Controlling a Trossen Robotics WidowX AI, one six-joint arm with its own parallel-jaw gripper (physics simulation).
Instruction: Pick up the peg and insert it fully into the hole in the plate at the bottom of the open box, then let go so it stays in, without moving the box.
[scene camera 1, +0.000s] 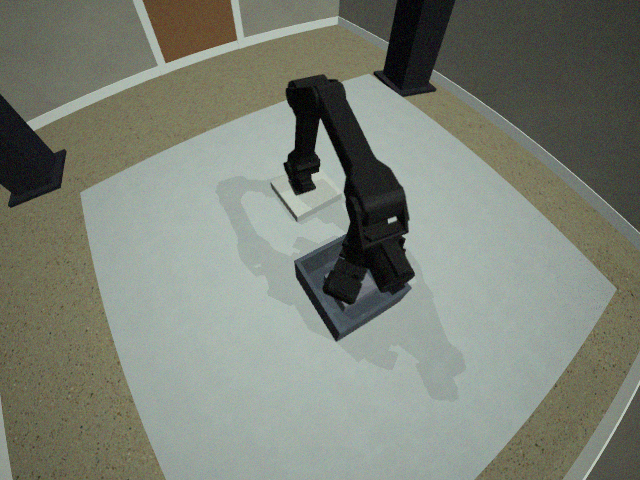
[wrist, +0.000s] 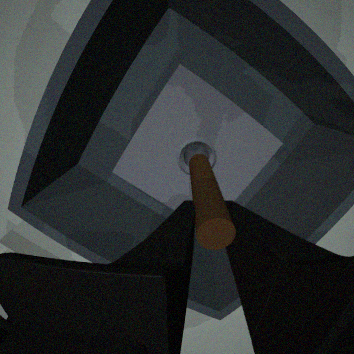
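Where they show: gripper, fingertip midpoint: (scene camera 1: 350, 270) (wrist: 206, 209); arm's base at its link origin: (scene camera 1: 302, 184).
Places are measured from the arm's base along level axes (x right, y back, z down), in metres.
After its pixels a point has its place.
The orange-brown peg (wrist: 209, 200) @(y -0.341, x 0.013, z -0.100 m) is held between the fingertips of my black gripper (wrist: 206, 209) @(y -0.332, x 0.021, z -0.087 m), which is shut on it. In the wrist view the peg's far end overlaps the near part of the ringed hole (wrist: 196, 148) in the pale plate (wrist: 160, 125) @(y -0.337, x -0.019, z -0.029 m) (scene camera 1: 367, 292) @(y -0.377, x -0.009, z -0.028 m). Whether the tip is inside the hole or above it, I cannot tell. The plate lies at the bottom of the open blue-grey box (wrist: 120, 215) @(y -0.250, x 0.005, z -0.016 m) (scene camera 1: 316, 299) @(y -0.351, x 0.108, z -0.052 m). In the scene view the gripper is over and partly within the box, and its dark parts hide the peg and the hole.
The black arm (scene camera 1: 354, 144) @(y -0.268, x 0.021, z -0.382 m) arches from its pale base plate (scene camera 1: 305, 207) @(y -0.081, x 0.022, z 0.001 m), behind and left of the box in the scene view. The box walls surround the plate on all sides. Dark pillars (scene camera 1: 413, 46) (scene camera 1: 23, 155) stand at the back right and left.
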